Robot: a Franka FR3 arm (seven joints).
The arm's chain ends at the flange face. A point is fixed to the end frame.
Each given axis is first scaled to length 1.
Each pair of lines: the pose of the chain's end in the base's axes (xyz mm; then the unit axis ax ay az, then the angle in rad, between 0 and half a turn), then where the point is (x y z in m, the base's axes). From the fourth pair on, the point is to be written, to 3 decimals.
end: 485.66 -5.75 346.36 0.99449 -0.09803 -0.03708 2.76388
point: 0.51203 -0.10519 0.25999
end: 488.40 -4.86 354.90 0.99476 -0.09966 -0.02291 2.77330
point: 0.51743 -0.10367 0.26866
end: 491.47 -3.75 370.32 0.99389 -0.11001 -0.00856 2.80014
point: 0.52193 -0.10101 0.28282
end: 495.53 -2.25 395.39 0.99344 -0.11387 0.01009 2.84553
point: 0.530 -0.096 0.305
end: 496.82 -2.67 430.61 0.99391 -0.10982 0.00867 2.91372
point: 0.532 -0.090 0.335
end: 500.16 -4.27 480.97 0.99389 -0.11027 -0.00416 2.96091
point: 0.533 -0.087 0.380
